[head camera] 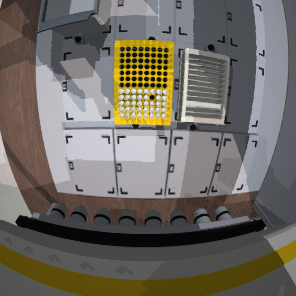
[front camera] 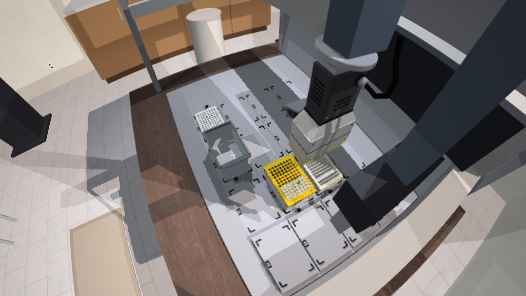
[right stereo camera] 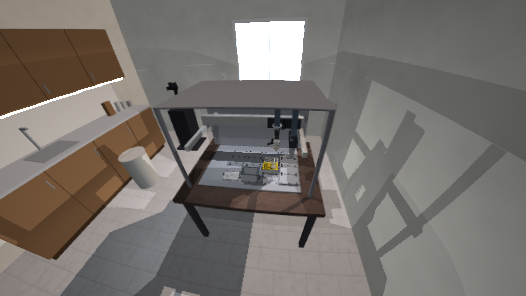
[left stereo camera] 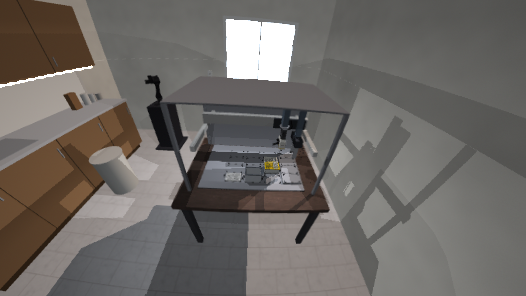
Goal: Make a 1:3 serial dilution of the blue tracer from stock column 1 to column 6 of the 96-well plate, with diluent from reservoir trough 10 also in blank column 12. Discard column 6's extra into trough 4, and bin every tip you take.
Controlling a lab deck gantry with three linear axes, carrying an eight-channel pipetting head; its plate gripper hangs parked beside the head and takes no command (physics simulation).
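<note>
The eight-channel head (front camera: 322,135) hangs above the deck behind the reservoir in the front view; its row of nozzles (head camera: 128,218) spans the lower head view, and I cannot make out tips on them. The yellow tip rack (front camera: 290,204) (head camera: 117,82) (left stereo camera: 271,166) has dark holes in its upper part and white tips below, with one dark gap among them. The white reservoir (front camera: 325,175) (head camera: 183,95) stands beside it; liquids cannot be told. The white 96-well plate (front camera: 208,119) stands at the deck's left. The parked gripper (front camera: 295,107) is partly hidden, its fingers unclear.
A grey open bin (front camera: 236,170) (head camera: 70,22) (left stereo camera: 253,173) (right stereo camera: 250,174) stands between the well plate and the tip rack. A dark gantry column crosses the right of the front view. Grey posts (left stereo camera: 177,145) (right stereo camera: 173,145) hold a roof over the table.
</note>
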